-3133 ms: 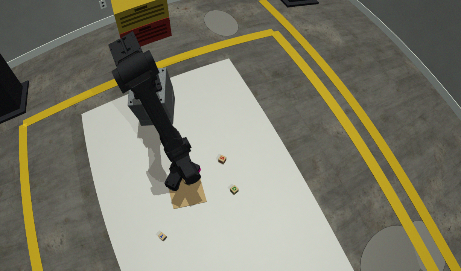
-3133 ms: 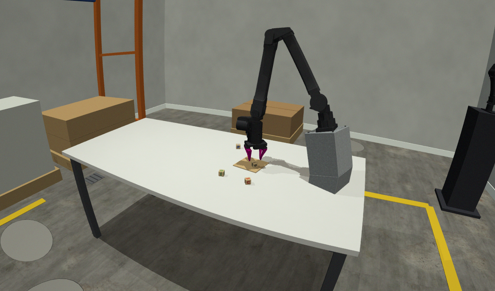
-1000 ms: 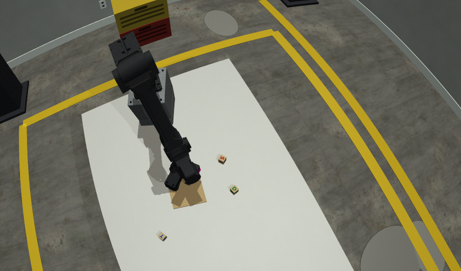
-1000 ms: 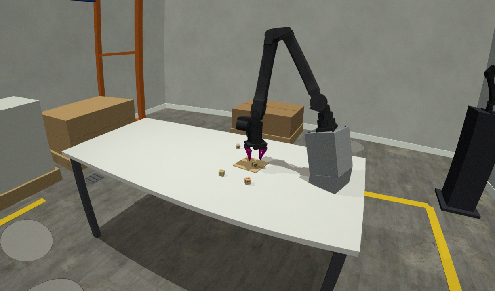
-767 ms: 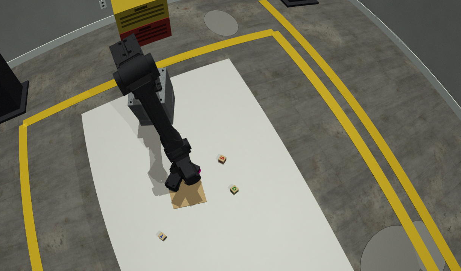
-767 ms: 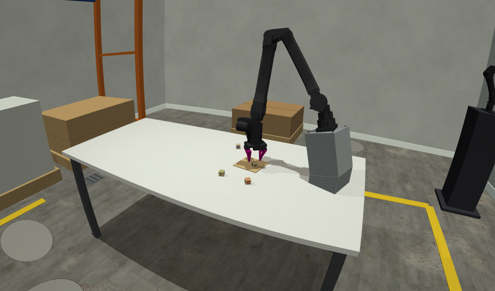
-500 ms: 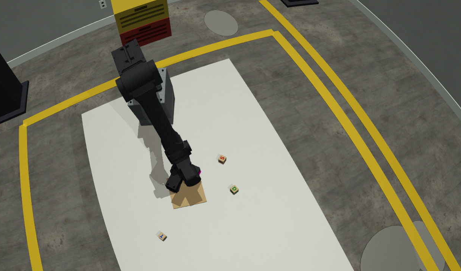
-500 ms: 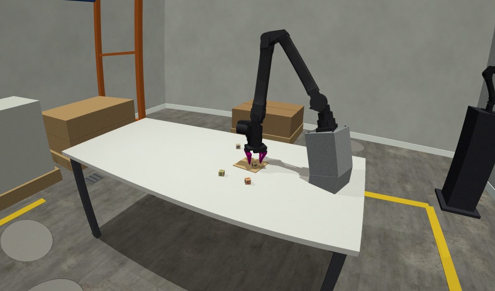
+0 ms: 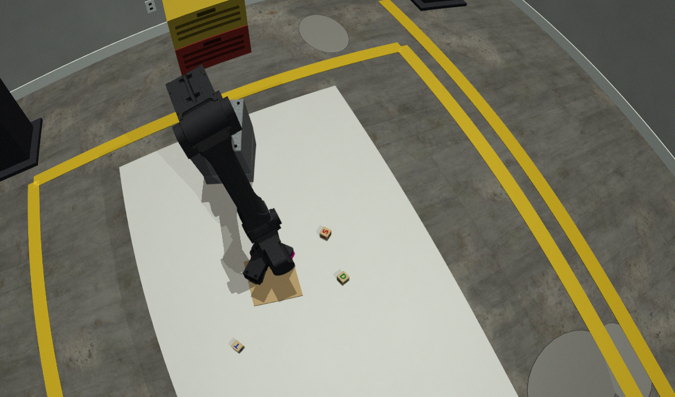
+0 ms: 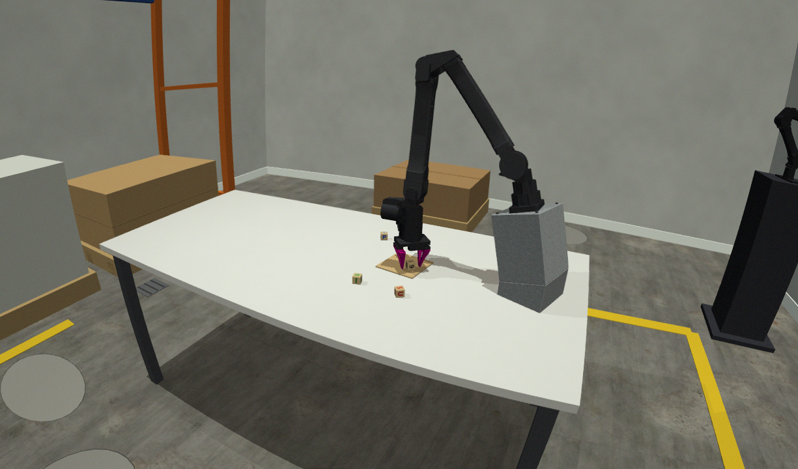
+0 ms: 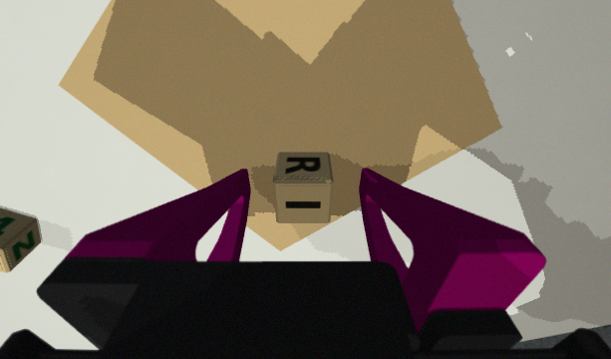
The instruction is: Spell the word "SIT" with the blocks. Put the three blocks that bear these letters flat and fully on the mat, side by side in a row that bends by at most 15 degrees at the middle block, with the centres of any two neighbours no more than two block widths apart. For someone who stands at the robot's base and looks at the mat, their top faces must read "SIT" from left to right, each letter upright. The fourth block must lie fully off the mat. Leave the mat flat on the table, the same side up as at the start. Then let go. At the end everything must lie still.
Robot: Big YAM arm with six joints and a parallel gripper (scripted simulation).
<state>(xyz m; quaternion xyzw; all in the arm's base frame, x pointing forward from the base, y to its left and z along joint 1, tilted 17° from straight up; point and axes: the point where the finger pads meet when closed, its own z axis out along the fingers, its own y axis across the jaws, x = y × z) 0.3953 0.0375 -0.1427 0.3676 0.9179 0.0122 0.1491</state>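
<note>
Now: the I block right at my hand. Round my hand: S block: 170 mm to the left, 50 mm behind; then D block: 160 mm to the left, 100 mm ahead; then tan mat: 30 mm ahead, 20 mm to the right, 10 mm below.
</note>
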